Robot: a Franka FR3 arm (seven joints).
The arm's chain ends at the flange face. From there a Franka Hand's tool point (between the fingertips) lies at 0.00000 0.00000 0.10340 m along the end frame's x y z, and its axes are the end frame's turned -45 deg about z.
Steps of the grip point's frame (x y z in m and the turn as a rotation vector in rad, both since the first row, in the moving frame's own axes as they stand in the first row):
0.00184, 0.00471, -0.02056, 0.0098, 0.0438, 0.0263
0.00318, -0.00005, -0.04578, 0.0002, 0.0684, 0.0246
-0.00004, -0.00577, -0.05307, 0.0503, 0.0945, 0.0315
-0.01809, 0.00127, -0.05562, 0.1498, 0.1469, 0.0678
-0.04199, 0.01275, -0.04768, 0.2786, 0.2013, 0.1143
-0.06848, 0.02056, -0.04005, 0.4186, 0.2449, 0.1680
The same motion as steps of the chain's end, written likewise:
0.00210, 0.00591, -0.02046, 0.0379, 0.0240, 0.0263
-0.00283, 0.00267, -0.04554, 0.0485, 0.0482, 0.0246
-0.00750, 0.00646, -0.05248, 0.1024, 0.0313, 0.0315
-0.01242, 0.03521, -0.05335, 0.2098, -0.0021, 0.0678
-0.01713, 0.07335, -0.04164, 0.3393, -0.0547, 0.1143
-0.02572, 0.11041, -0.02815, 0.4692, -0.1228, 0.1680

